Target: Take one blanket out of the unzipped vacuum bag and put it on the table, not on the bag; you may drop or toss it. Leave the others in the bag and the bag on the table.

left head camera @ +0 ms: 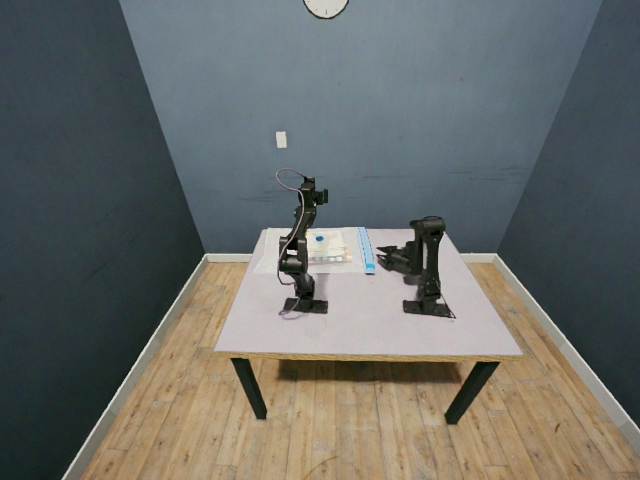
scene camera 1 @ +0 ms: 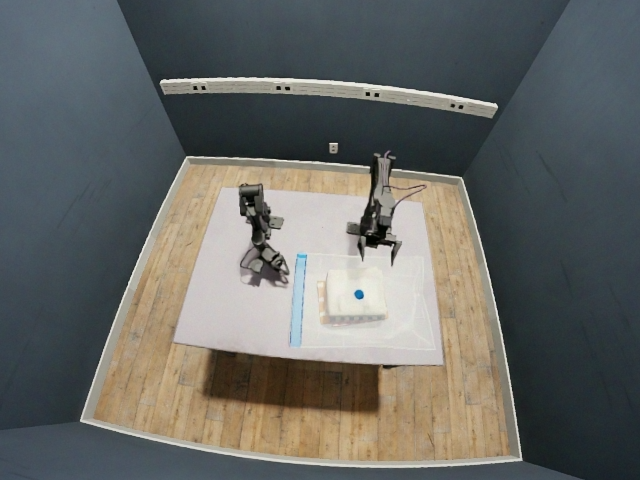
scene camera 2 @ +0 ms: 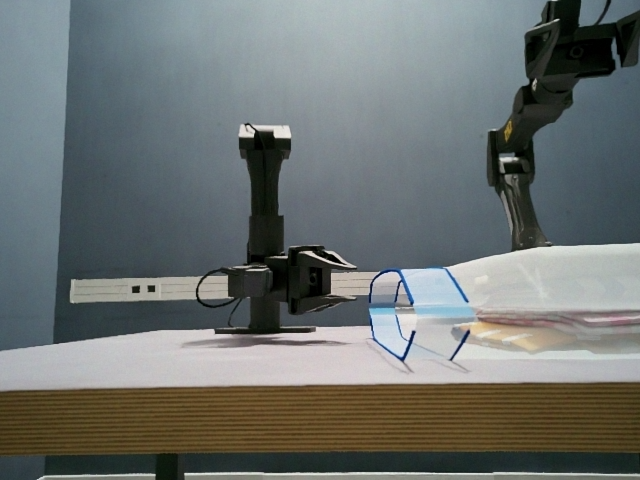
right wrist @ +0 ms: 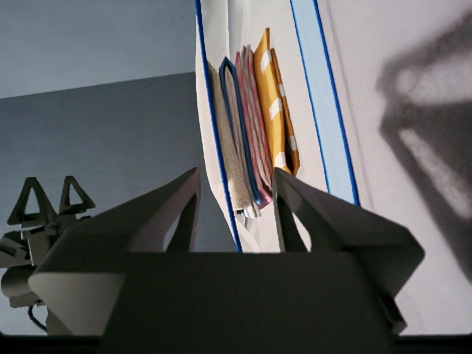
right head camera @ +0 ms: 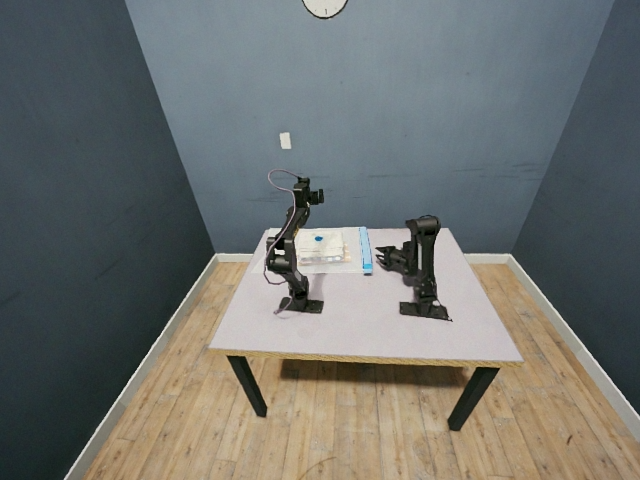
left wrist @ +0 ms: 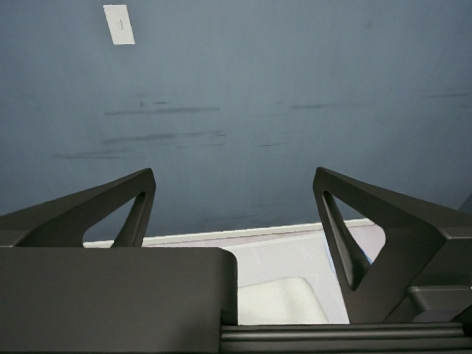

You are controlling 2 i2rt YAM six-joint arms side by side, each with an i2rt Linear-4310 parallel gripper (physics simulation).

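The vacuum bag point(left head camera: 366, 253) point(right head camera: 366, 253) point(scene camera 1: 298, 304) lies on the table, its blue-edged mouth standing open toward my right gripper. Inside is a folded blanket stack; in the right wrist view a cream-grey blanket point(right wrist: 231, 170), a blue-edged one, a pink one point(right wrist: 248, 95) and an orange one with white patches point(right wrist: 272, 132) show edge-on. My right gripper point(left head camera: 378, 253) point(right head camera: 378, 254) point(scene camera 1: 287, 277) point(scene camera 2: 355, 283) point(right wrist: 236, 176) is partly open and empty, just outside the mouth, its fingers one above the other. My left gripper point(scene camera 1: 377, 262) point(scene camera 2: 584, 51) point(left wrist: 234, 176) is wide open and empty, high above the bag's near side.
A round blue valve point(left head camera: 319, 238) point(scene camera 1: 358, 294) sits on the bag's top film over the stack. The table point(left head camera: 361, 330) point(scene camera 1: 232, 320) carries both arm bases. The bag reaches close to the table's left and back edges in the left head camera view.
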